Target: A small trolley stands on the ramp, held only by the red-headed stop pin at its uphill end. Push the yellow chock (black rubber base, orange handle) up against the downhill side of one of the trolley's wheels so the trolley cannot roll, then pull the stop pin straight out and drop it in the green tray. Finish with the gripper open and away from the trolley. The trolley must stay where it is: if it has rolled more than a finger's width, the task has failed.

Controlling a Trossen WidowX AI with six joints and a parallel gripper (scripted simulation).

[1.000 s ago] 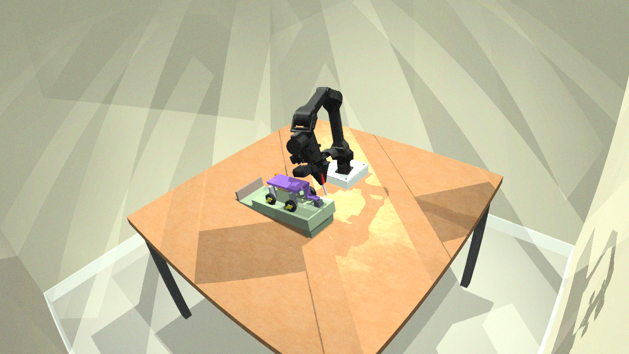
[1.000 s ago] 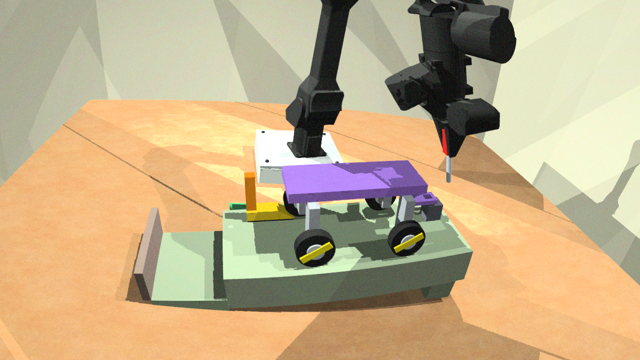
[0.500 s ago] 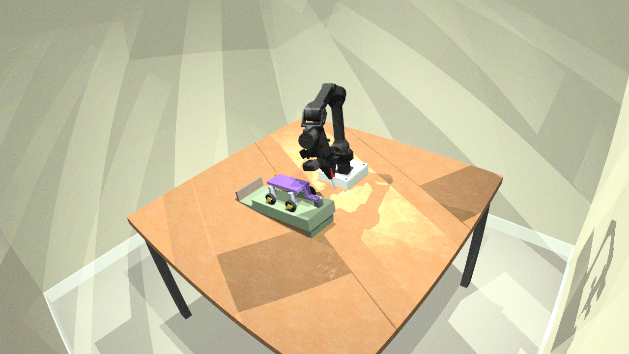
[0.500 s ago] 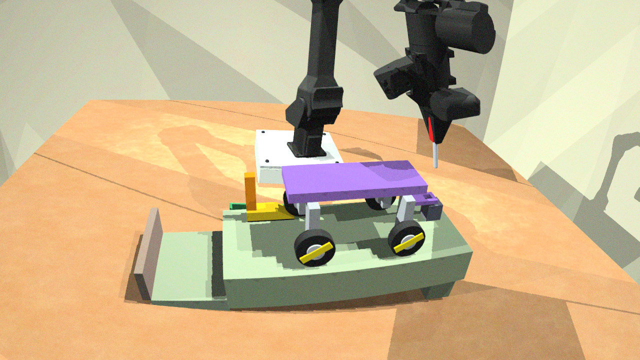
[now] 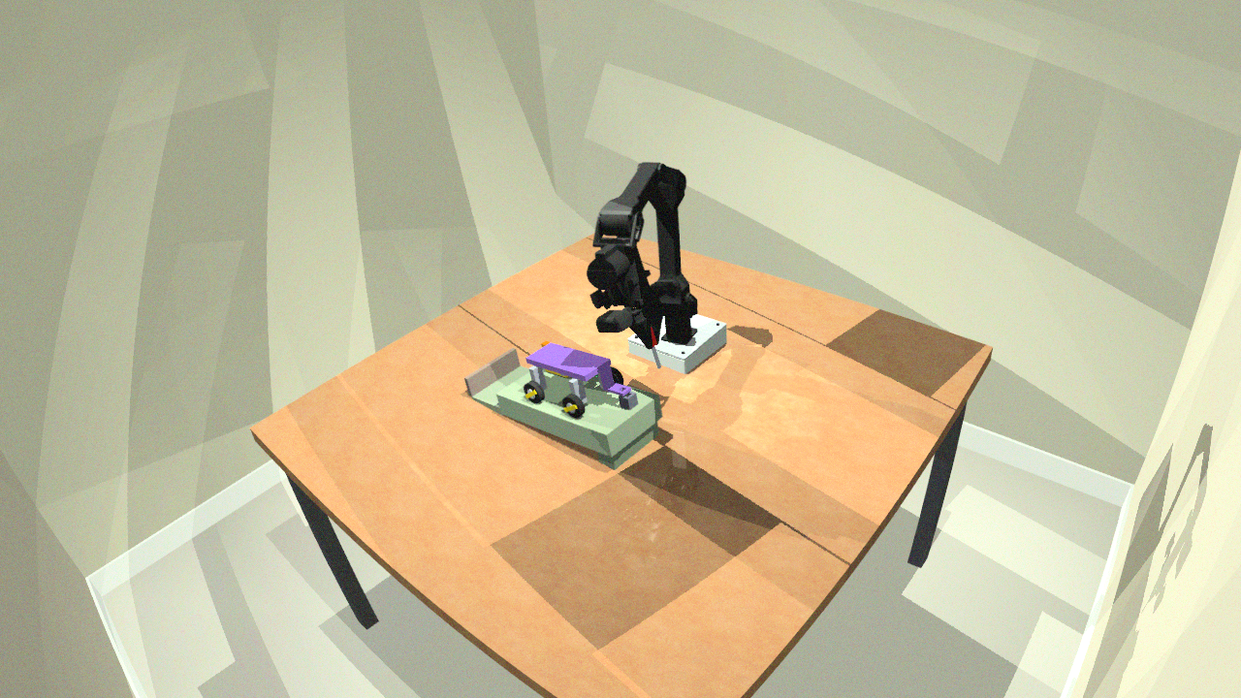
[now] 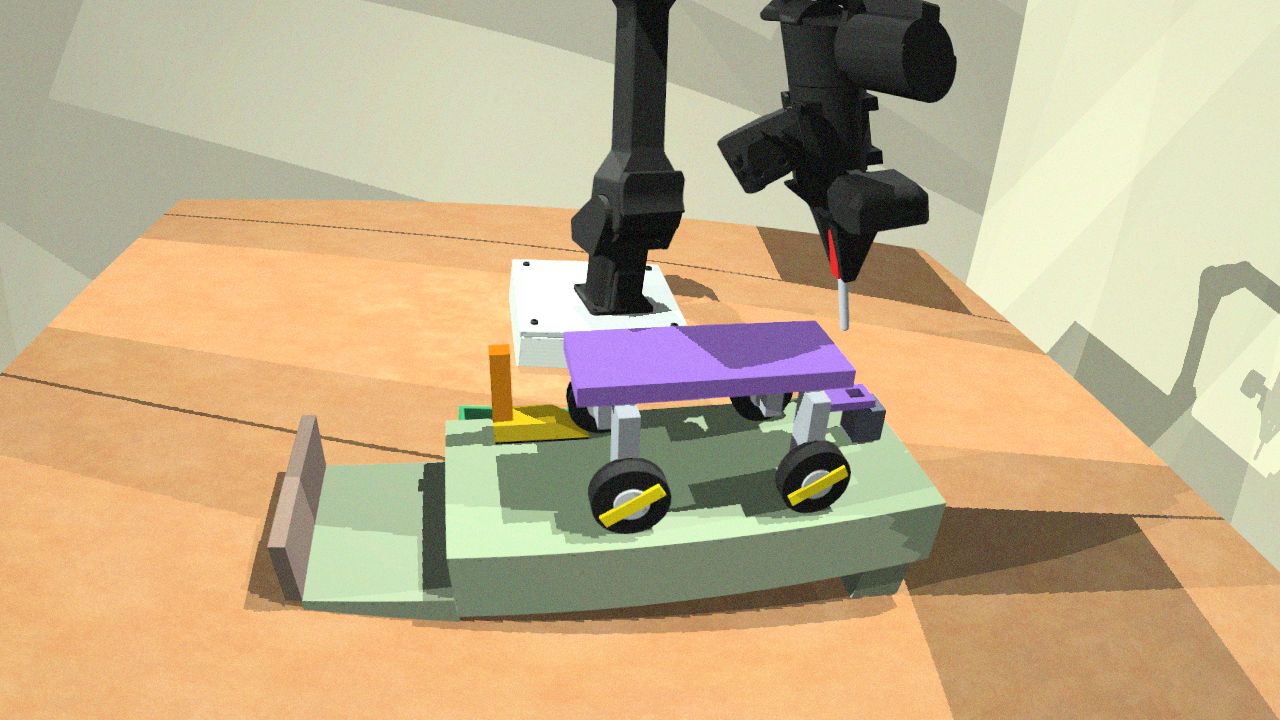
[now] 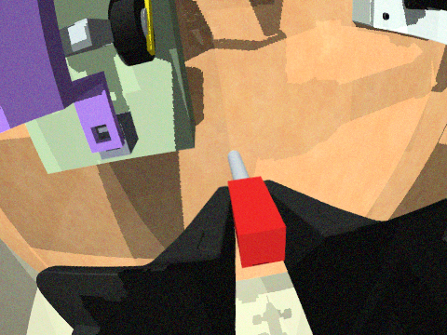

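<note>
The green tray lies 210 mm to the right of my gripper tip, 180 mm below it and 60 mm behind it. Also, from my gripper tip: purple trolley: 140 mm to the right, 80 mm ahead, 60 mm below; then pale green ramp: 140 mm to the right, 130 mm below, 80 mm ahead; then red-headed stop pin: right at my gripper tip.
</note>
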